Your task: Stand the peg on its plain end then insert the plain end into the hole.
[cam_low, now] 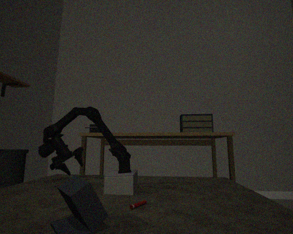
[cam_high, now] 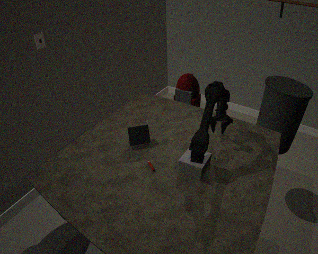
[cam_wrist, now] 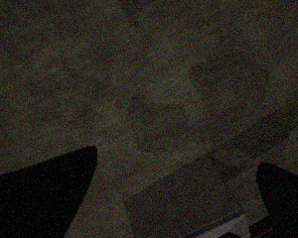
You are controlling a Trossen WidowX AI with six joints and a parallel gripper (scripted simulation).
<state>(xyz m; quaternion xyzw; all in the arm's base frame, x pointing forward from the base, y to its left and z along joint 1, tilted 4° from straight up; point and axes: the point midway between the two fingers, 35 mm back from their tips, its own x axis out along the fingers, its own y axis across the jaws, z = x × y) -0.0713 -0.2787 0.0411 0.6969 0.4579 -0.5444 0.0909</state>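
The red peg is 340 mm ahead of my gripper tip, 300 mm to the left of it and 80 mm below it. The rest, counted from my gripper tip: dark sloped panel: 480 mm ahead, 150 mm to the left, 20 mm below.
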